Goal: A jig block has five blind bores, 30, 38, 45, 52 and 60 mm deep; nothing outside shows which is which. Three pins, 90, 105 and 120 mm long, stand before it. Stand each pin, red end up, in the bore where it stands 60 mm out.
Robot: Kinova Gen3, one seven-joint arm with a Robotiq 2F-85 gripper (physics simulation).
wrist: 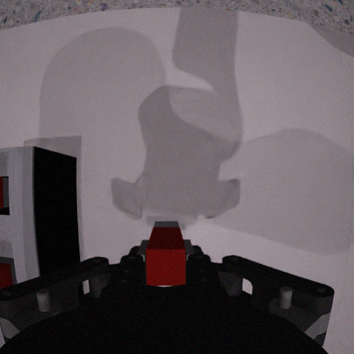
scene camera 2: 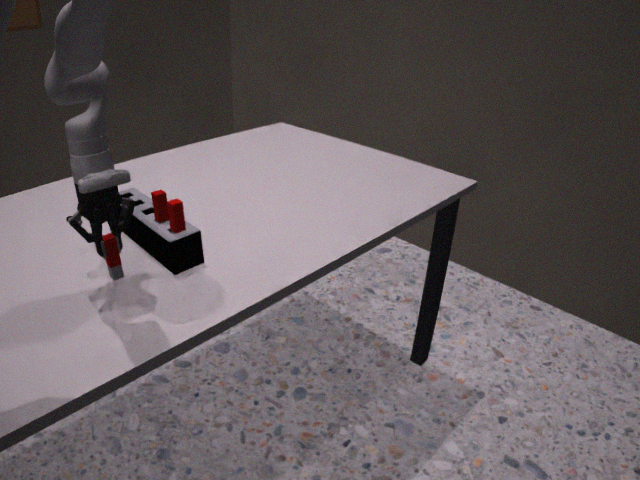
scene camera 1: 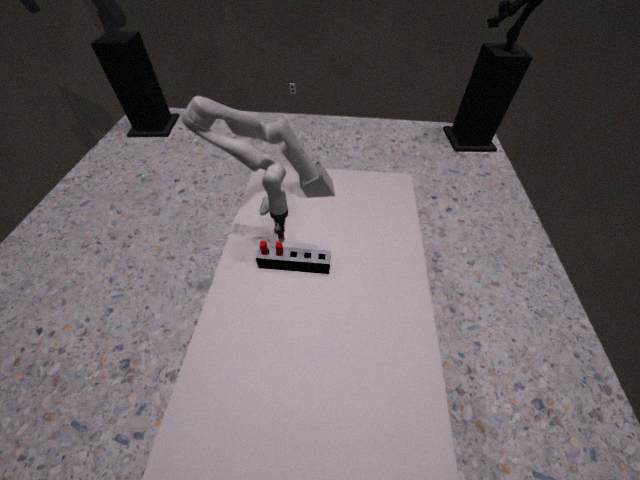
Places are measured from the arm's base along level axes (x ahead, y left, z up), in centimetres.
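Where they show: gripper, between the fingertips: [scene camera 2: 111, 254] [scene camera 1: 281, 233]; arm's base, origin of its link: [scene camera 1: 309, 174].
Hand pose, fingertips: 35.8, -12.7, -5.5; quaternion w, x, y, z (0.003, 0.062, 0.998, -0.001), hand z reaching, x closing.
Things, the pixels of their top centre, and the offset from my fingertips, as dx, dy, dz. Level surfaces: height alone.
- jig block, centre of its top: [scene camera 2: 149, 211] [scene camera 1: 293, 254] +13.4, +6.0, +2.5
- third pin, centre of its top: [scene camera 2: 107, 236] [scene camera 1: 280, 227] -0.1, -0.4, +4.1
- white table, height of its surface: dz -5.0
The jig block [scene camera 1: 293, 266] [scene camera 2: 187, 254] [wrist: 56, 215] lies on the table, black-sided with a light top. One red-ended pin [scene camera 1: 263, 248] [scene camera 2: 176, 215] stands in its end bore, left in scene camera 1. Another red-ended pin [scene camera 1: 279, 249] [scene camera 2: 159, 206] stands in the bore beside it. The other three bores are open. The third pin [scene camera 1: 281, 237] [scene camera 2: 112, 251] [wrist: 166, 266] is upright, red end up and grey below, at table level beside the block. My gripper [scene camera 1: 279, 232] [scene camera 2: 109, 249] [wrist: 166, 251] points down, shut on this third pin. Bore depths are hidden.
The white table [scene camera 1: 310, 361] [scene camera 2: 310, 170] [wrist: 280, 90] carries the block near one long edge. Shadows of the arm fall across it. Two dark pedestals [scene camera 1: 136, 82] [scene camera 1: 483, 98] stand on the floor beyond the table.
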